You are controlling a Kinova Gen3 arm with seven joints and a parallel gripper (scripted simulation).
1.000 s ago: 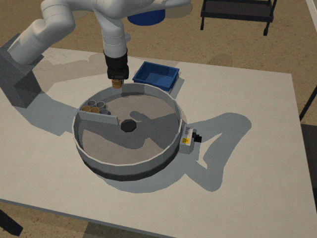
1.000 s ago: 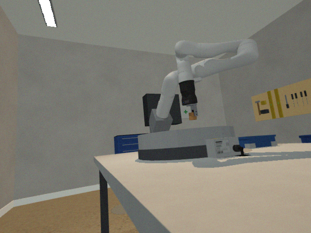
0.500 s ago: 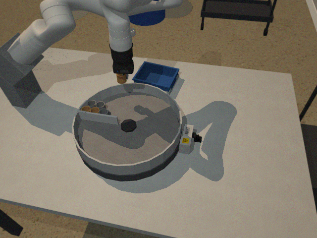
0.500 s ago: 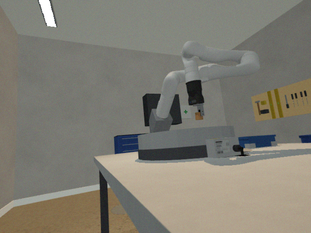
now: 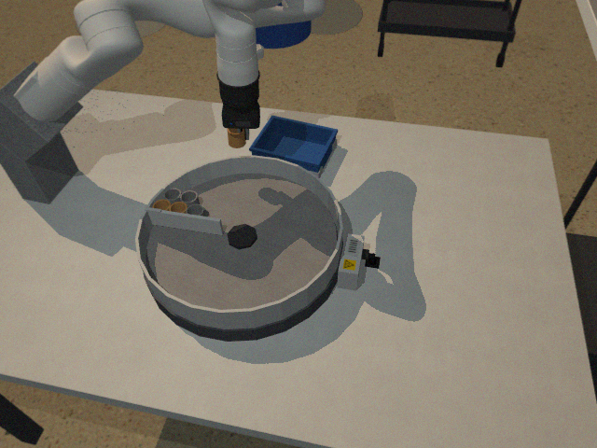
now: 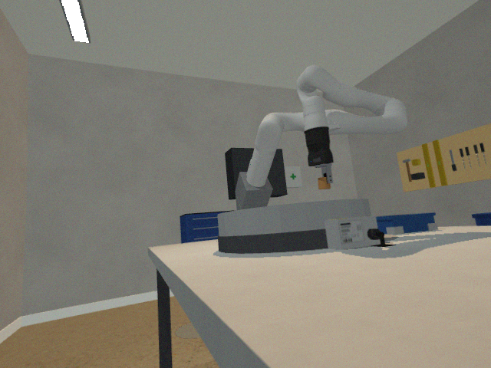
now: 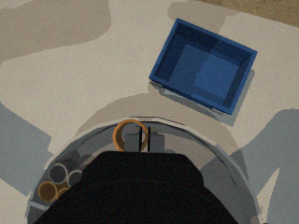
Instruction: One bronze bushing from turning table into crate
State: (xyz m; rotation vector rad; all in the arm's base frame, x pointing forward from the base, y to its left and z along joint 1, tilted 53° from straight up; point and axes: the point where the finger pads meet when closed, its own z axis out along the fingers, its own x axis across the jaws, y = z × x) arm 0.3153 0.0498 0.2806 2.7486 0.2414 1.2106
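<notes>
Now: the blue crate 170 mm below my hand, 150 mm to the left of it and 100 mm ahead of it. The rest, counted from my hand: turning table (190 mm to the right, 140 mm below, 20 mm ahead).
</notes>
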